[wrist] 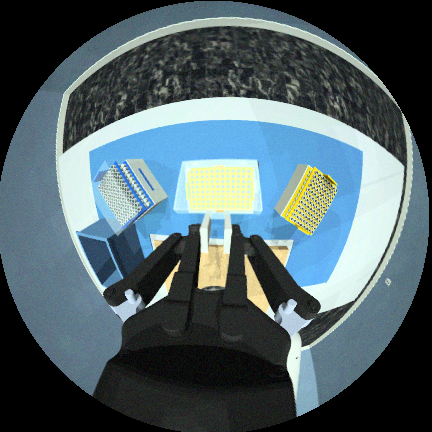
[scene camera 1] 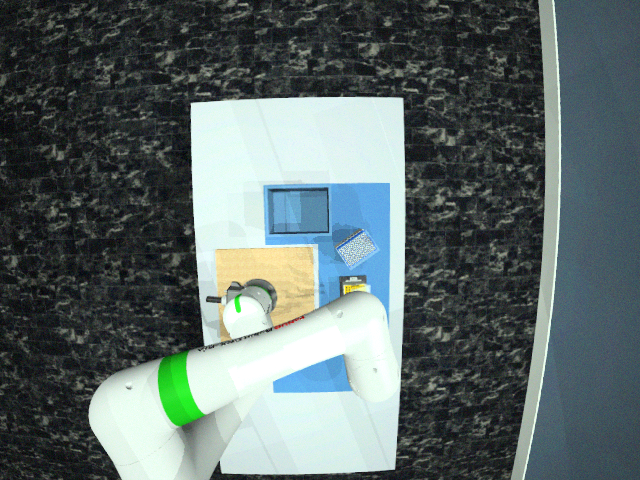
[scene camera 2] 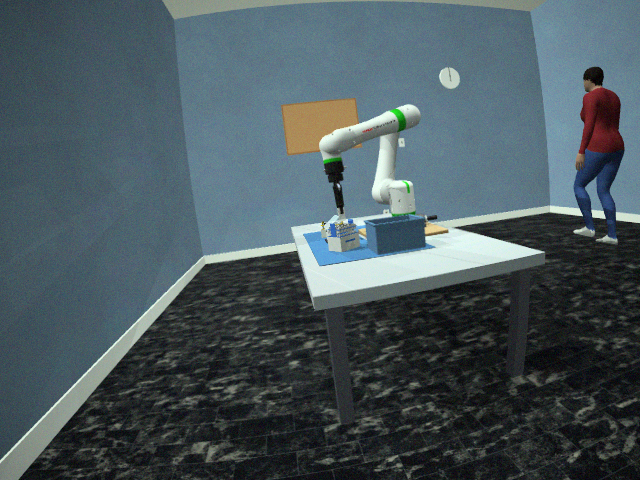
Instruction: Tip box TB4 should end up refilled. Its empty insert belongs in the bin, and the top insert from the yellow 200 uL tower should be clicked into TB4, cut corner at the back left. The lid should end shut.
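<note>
Tip box TB4 point(scene camera 1: 353, 279) is mostly hidden under my arm in the scene 1 view. In the wrist view its clear lid point(wrist: 181, 194) lies across the middle, and a yellow insert point(wrist: 220, 187) with no tips visible shows through it. The lid looks partly raised, its near edge closer to the wrist camera. My gripper point(scene camera 2: 340, 212) point(wrist: 217, 218) is shut on the lid at its near edge. The yellow tower point(wrist: 311, 201) stands to the right in the wrist view, tilted in heading, with a tip-filled insert on top. My arm hides it in the scene 1 view.
The open blue bin point(scene camera 1: 279, 211) point(scene camera 2: 397, 235) point(wrist: 117, 255) stands beside a blue-trimmed tip tower point(scene camera 1: 356, 249) point(scene camera 2: 343, 241) point(wrist: 125, 197), left in the wrist view. A blue mat point(scene camera 1: 361, 206) point(wrist: 225, 135) lies under them. A wooden board point(scene camera 1: 242, 263) point(wrist: 215, 265) lies near the arm base.
</note>
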